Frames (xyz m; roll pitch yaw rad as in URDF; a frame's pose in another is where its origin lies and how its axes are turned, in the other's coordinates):
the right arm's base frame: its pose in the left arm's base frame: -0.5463 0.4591 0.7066 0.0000 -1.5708 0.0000
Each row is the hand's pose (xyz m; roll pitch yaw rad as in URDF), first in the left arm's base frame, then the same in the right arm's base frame.
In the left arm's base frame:
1: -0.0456 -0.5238 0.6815 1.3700 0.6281 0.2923
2: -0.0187 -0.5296 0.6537 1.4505 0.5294 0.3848
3: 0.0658 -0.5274 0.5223 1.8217 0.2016 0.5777
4: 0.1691 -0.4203 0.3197 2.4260 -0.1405 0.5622
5: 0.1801 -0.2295 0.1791 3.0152 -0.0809 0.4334
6: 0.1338 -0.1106 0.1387 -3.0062 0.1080 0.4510
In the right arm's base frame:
1: -0.0251 -0.9829 -0.5007 -2.2449 0.8864 2.7639
2: -0.0529 -0.9887 -0.5276 -2.3670 0.9273 2.5712
3: -0.1843 -0.9865 -0.6121 -2.5927 0.9627 1.9289
4: -0.3869 -0.8794 -0.7154 -2.5051 0.9931 1.3115
5: -0.5275 -0.6886 -0.7264 -1.8701 1.1304 1.3801
6: -0.5679 -0.5697 -0.6801 -1.2164 1.1079 1.8146

